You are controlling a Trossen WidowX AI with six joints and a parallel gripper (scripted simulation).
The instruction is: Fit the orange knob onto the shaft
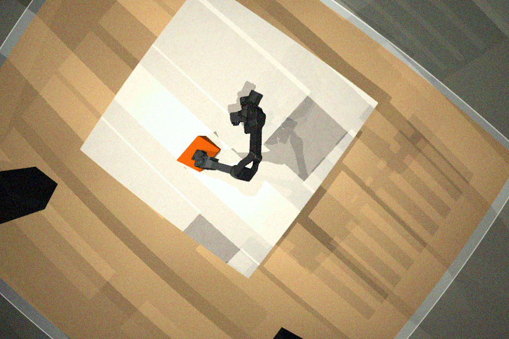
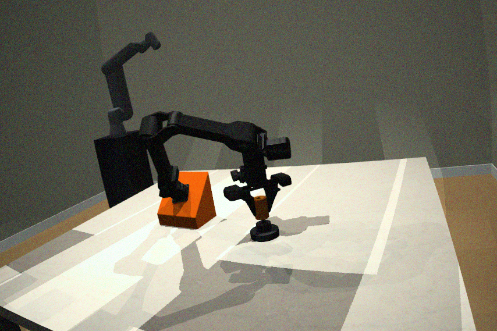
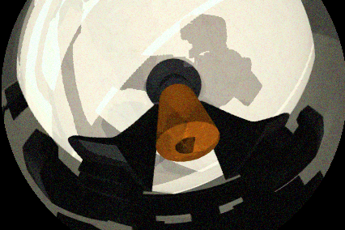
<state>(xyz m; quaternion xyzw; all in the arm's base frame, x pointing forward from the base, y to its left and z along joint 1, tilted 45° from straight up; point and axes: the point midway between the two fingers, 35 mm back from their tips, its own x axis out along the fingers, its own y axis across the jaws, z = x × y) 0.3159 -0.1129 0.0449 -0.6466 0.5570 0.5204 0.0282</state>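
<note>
Now: gripper tip 20 mm below the orange knob. Round my gripper tip: round dark pedestal 40 mm below.
</note>
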